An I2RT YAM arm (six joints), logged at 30 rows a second.
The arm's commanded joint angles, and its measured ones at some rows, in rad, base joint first. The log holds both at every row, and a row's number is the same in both.
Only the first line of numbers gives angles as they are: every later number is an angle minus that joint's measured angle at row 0.
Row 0, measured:
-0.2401, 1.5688, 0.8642, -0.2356, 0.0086, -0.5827
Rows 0 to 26, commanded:
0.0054, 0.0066, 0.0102, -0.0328, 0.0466, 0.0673
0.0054, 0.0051, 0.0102, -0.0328, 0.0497, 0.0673
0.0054, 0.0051, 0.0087, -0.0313, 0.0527, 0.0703
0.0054, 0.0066, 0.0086, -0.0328, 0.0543, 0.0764
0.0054, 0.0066, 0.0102, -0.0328, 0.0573, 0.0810
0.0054, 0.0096, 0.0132, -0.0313, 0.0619, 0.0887
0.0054, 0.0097, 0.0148, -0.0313, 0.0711, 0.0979
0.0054, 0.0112, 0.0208, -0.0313, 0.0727, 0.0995
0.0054, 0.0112, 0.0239, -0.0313, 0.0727, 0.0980
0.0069, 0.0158, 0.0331, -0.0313, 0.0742, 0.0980
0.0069, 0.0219, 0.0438, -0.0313, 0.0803, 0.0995
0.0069, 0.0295, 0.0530, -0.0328, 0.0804, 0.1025
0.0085, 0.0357, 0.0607, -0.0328, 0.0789, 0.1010
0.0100, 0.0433, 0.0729, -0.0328, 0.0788, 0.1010
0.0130, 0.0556, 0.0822, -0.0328, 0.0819, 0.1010
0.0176, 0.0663, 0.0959, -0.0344, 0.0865, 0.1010
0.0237, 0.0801, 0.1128, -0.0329, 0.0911, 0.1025
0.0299, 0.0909, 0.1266, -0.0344, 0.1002, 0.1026
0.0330, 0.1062, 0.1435, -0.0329, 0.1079, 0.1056
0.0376, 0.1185, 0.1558, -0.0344, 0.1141, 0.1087
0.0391, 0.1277, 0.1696, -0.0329, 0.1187, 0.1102
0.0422, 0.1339, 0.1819, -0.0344, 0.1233, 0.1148
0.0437, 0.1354, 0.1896, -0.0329, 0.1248, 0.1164
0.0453, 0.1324, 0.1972, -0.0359, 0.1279, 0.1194
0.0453, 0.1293, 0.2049, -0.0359, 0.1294, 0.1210
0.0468, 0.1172, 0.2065, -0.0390, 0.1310, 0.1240
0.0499, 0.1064, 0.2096, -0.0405, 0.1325, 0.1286
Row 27, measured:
0.0534, 0.1328, 0.1622, -0.0373, 0.0286, 0.1289
